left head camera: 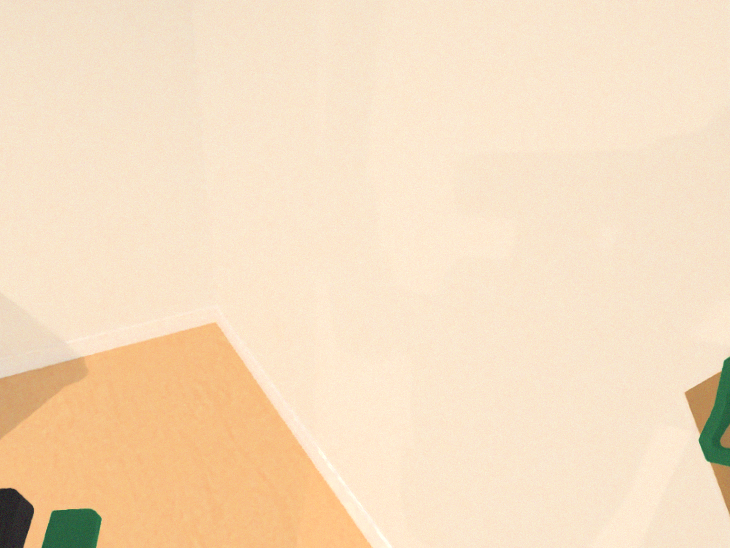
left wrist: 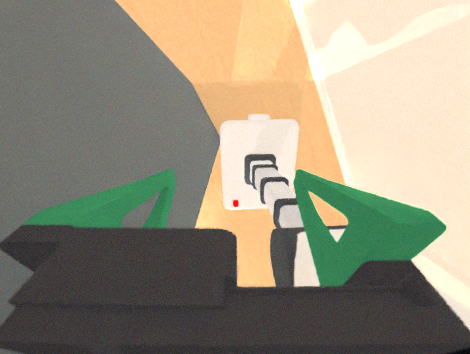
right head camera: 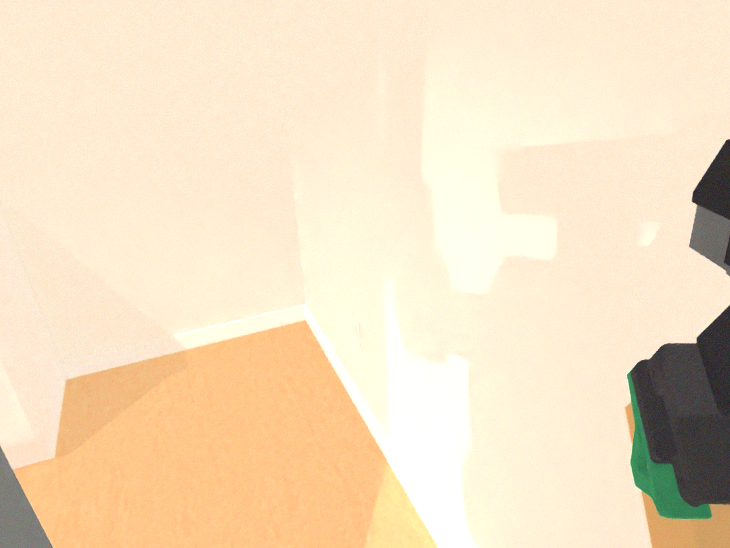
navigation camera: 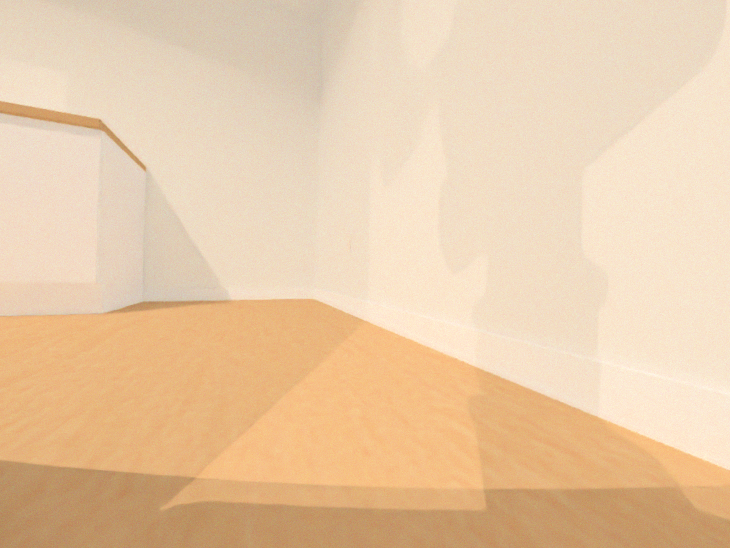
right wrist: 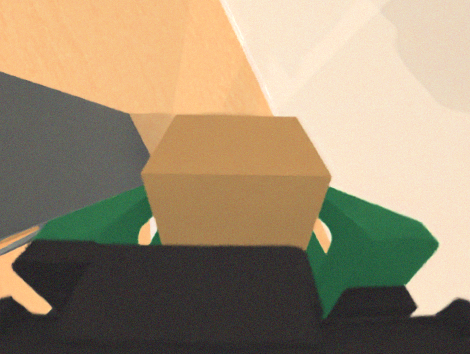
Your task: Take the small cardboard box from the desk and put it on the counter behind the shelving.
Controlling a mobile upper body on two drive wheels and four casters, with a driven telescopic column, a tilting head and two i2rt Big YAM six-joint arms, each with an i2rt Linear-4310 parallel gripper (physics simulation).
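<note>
The small cardboard box is between the green fingers of my right gripper in the right wrist view. Part of the box also shows at the right edge of the left head camera view and in the right head camera view. My right gripper is shut on it. My left gripper is open and empty, its fingers wide apart. In the navigation view a counter with white sides and a wooden top edge stands at the left. The desk and the shelving cannot be made out.
A long pale wall with a white baseboard runs along the right and meets the far wall in a corner. A dark grey surface lies at the left in both wrist views. The floor is wood-coloured.
</note>
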